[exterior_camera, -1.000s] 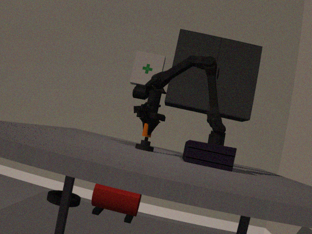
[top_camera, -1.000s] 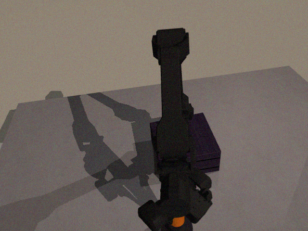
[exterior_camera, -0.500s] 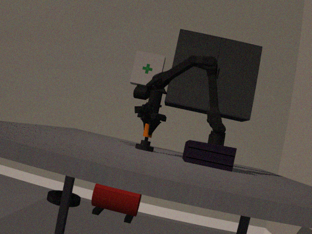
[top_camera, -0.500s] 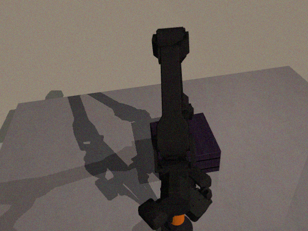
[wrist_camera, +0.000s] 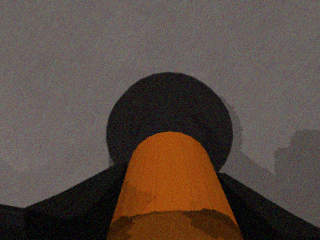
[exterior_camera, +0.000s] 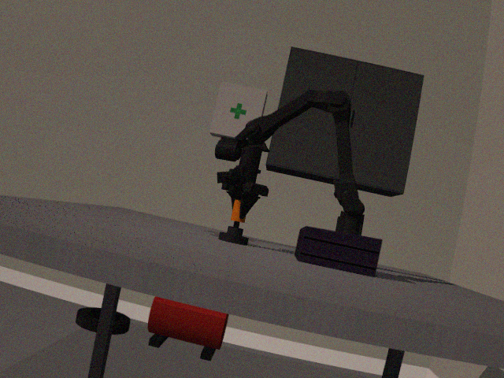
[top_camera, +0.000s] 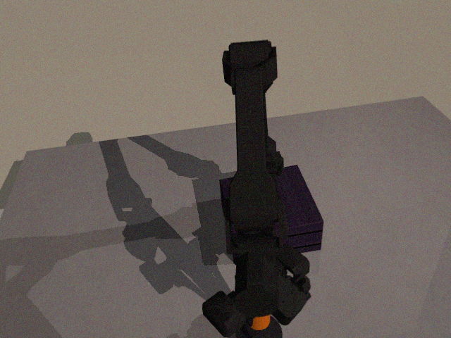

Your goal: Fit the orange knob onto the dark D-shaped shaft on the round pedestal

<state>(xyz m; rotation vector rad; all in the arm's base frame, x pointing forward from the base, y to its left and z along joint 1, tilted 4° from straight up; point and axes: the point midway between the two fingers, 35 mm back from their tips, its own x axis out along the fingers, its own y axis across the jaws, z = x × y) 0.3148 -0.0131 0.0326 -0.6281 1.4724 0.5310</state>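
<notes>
The orange knob lies 20 mm above my gripper tip. Also, from my gripper tip: dark round pedestal (40 mm below).
</notes>
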